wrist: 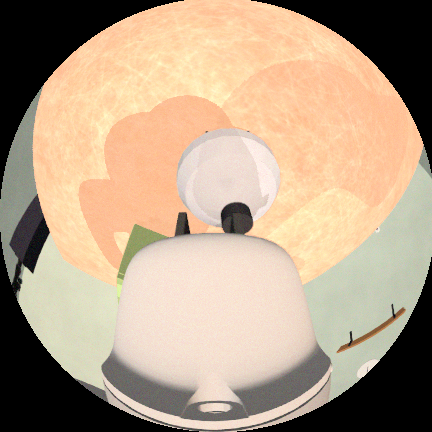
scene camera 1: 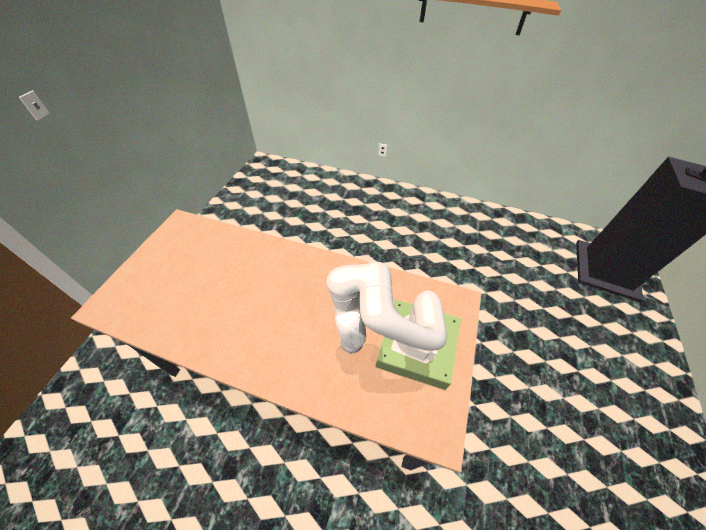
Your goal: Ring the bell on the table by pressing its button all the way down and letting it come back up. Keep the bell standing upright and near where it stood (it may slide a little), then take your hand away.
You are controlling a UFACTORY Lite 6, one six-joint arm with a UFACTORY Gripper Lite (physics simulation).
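Frame: origin at the arm's base, x back, y right, z up, level; centimetres.
Seen in the pictures: end effector, tool point: (wrist: 209,236).
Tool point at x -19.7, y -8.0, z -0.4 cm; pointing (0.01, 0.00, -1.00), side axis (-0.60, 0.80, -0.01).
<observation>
A point is followed by its place in that frame.
The bell (wrist: 225,170) {x -22.0, y -8.5, z -3.5 cm} has a shiny pale dome and stands upright on the table in the wrist view. Its black button (wrist: 241,209) {x -21.3, y -7.1, z -1.7 cm} shows near the lower edge of the dome in that view. My gripper (wrist: 208,218) {x -19.7, y -8.0, z -0.4 cm} is open, its two dark fingers apart. The right finger overlaps the button in the view, and the left finger is to the left of it. Whether a finger touches the button cannot be told. In scene camera 1 the bell and the fingers are hidden by the white arm (scene camera 1: 376,302) {x -11.6, y -14.6, z 40.5 cm}.
The arm's green base plate (scene camera 1: 450,348) {x 12.7, y 2.1, z 0.0 cm} (wrist: 141,242) {x -9.5, y -10.1, z -5.2 cm} is on the orange-brown table (scene camera 1: 228,285) {x -78.5, y -4.2, z -7.4 cm} (wrist: 165,45) {x -27.3, y -17.6, z -7.4 cm}, close to its right end. A tall black cabinet (scene camera 1: 638,233) stands on the floor to the right. A wooden shelf (scene camera 1: 501,4) (wrist: 372,331) is on the wall.
</observation>
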